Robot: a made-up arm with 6 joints.
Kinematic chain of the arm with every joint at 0, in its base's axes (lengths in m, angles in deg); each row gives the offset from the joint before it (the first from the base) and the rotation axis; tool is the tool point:
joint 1: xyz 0 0 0.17 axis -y
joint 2: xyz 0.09 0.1 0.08 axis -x
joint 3: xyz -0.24 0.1 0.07 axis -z
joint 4: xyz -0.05 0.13 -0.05 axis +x
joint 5: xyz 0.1 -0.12 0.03 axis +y
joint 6: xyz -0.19 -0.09 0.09 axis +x
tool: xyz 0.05 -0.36 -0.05
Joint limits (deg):
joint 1: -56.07..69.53
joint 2: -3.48..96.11
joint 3: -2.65..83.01
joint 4: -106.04..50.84
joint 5: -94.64..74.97
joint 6: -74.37..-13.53
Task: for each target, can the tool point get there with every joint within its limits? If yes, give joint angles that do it. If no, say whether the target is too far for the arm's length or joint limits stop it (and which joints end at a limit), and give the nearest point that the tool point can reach.
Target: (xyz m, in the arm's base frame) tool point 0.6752 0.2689 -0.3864
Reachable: no: joint limits stop it (at a limit: joint 1, joint 2, joint 3, joint 4) | nearest point 0.5748 0.2627 -0.3101 | short by 0.126 m
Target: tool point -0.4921 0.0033 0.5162
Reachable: yes | joints 12.10 34.77 52.12 15.66 39.30 -47.56
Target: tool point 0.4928 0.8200 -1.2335
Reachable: no: too far | nearest point 0.2304 0.4584 -0.4861 | short by 0.871 m
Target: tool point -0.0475 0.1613 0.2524
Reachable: no: joint limits stop it (at a limit: joint 1, joint 2, joint 3, joint 6) | nearest point -0.1822 0.2248 0.5102 | short by 0.298 m
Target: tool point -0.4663 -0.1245 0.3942
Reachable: yes | joints 32.79 19.69 29.98 1.29 51.80 -23.71
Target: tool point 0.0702 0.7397 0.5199
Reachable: yes | joints -30.45 39.88 45.94 -70.02 -11.93 -34.57
